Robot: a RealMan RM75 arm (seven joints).
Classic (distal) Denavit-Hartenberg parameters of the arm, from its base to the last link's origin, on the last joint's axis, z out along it. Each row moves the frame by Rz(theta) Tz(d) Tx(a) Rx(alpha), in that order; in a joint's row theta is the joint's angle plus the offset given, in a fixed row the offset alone. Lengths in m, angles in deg.
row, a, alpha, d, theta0
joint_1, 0, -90, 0.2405, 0
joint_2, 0, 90, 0, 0
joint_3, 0, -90, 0.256, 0
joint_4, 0, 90, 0, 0
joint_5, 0, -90, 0.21, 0
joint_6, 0, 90, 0, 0
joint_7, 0, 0, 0.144, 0
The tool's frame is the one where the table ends.
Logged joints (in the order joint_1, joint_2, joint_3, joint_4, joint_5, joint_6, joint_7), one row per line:
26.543 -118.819 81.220 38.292 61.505 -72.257 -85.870
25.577 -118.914 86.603 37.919 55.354 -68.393 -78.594
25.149 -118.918 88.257 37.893 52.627 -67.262 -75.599
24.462 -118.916 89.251 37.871 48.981 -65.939 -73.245
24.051 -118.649 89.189 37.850 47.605 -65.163 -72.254
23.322 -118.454 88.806 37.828 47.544 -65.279 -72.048
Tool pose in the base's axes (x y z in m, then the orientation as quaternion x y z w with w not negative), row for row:
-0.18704 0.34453 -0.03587 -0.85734 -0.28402 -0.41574 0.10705
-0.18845 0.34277 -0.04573 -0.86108 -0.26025 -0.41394 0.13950
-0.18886 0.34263 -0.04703 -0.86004 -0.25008 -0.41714 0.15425
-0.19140 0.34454 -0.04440 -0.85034 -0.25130 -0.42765 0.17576
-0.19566 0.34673 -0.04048 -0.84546 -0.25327 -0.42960 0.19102
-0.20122 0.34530 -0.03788 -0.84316 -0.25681 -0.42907 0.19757
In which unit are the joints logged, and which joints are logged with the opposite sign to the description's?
The joints are logged in degrees. Opposite sign: joint_1, joint_6.
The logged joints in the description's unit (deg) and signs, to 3 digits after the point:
-26.543 -118.819 81.220 38.292 61.505 72.257 -85.870
-25.577 -118.914 86.603 37.919 55.354 68.393 -78.594
-25.149 -118.918 88.257 37.893 52.627 67.262 -75.599
-24.462 -118.916 89.251 37.871 48.981 65.939 -73.245
-24.051 -118.649 89.189 37.850 47.605 65.163 -72.254
-23.322 -118.454 88.806 37.828 47.544 65.279 -72.048

